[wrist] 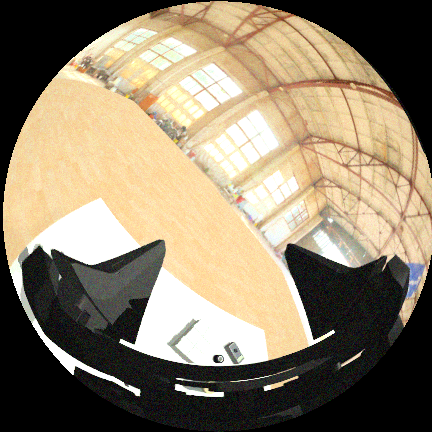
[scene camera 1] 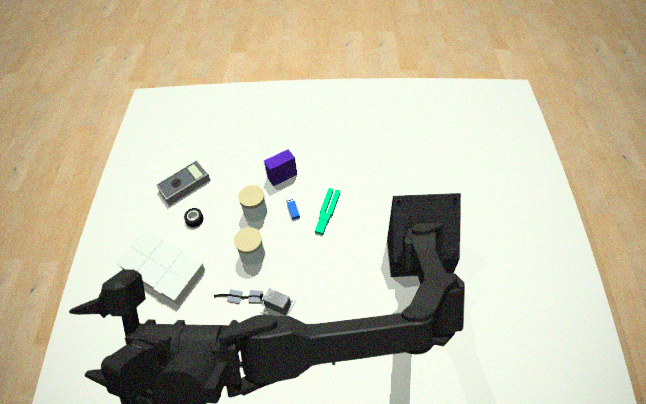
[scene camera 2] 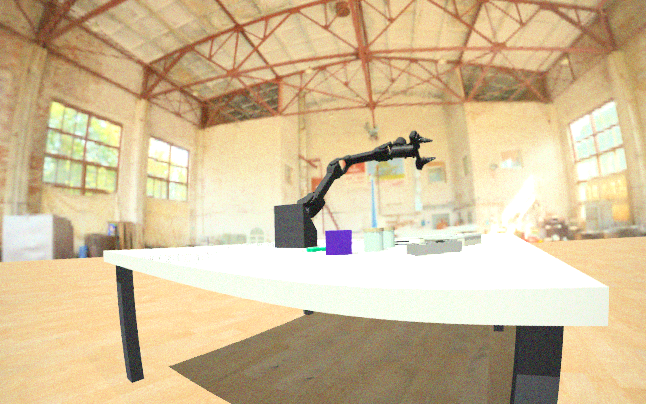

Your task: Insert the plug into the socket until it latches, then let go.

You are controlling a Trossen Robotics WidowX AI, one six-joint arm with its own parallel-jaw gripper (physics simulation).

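Frame: origin at the arm's base, x back, y left, z down, level; millimetres.
Where they show: gripper, fingertip midpoint: [wrist: 227, 248] [scene camera 1: 78, 342] [scene camera 2: 434, 149]; arm's base at its link origin: [scene camera 1: 421, 235] [scene camera 2: 299, 220].
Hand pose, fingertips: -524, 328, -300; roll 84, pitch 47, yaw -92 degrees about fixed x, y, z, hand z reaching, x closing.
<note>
Things, the pixels of their top centre, and the offset from my fingertips, as dx, dy, dz.
- small grey box at its top centre: [scene camera 1: 274, 297] +207, -231, +366
- flat tiled block at its top centre: [scene camera 1: 157, 262] [scene camera 2: 449, 234] [wrist: 198, 340] -73, -328, +376
- black ring at its top centre: [scene camera 1: 192, 215] [wrist: 220, 358] -11, -469, +392
- grey meter at its top centre: [scene camera 2: 434, 241] [scene camera 1: 181, 178] [wrist: 237, 352] -55, -582, +381
- purple block at its top centre: [scene camera 1: 279, 159] [scene camera 2: 338, 230] +210, -597, +342
- blue stick at its top centre: [scene camera 1: 292, 205] +239, -491, +399
- green forked tool at its top centre: [scene camera 1: 326, 209] [scene camera 2: 324, 246] +324, -474, +398
In scene camera 1, a thin black cable with two small light-grey blocks [scene camera 1: 235, 296] [scene camera 1: 255, 296] lies on the white table. Its right end meets a small grey box [scene camera 1: 276, 300], which looks like the socket. The plug cannot be told apart clearly, and how deep it sits cannot be seen. My gripper [scene camera 1: 80, 342] [scene camera 2: 433, 150] [wrist: 227, 248] is open and empty, its fingers wide apart. It is high above the table, left of the cable and box in scene camera 1. The cable and box cannot be made out in the wrist view.
A flat tiled block [scene camera 1: 165, 265], a black ring [scene camera 1: 194, 225], a grey meter [scene camera 1: 182, 181] [wrist: 233, 352], two tan-topped cylinders [scene camera 1: 251, 196] [scene camera 1: 248, 240], a purple block [scene camera 1: 280, 166] [scene camera 2: 338, 242], a blue stick [scene camera 1: 293, 209] and a green forked tool [scene camera 1: 327, 211] are on the table. My arm hides the near area.
</note>
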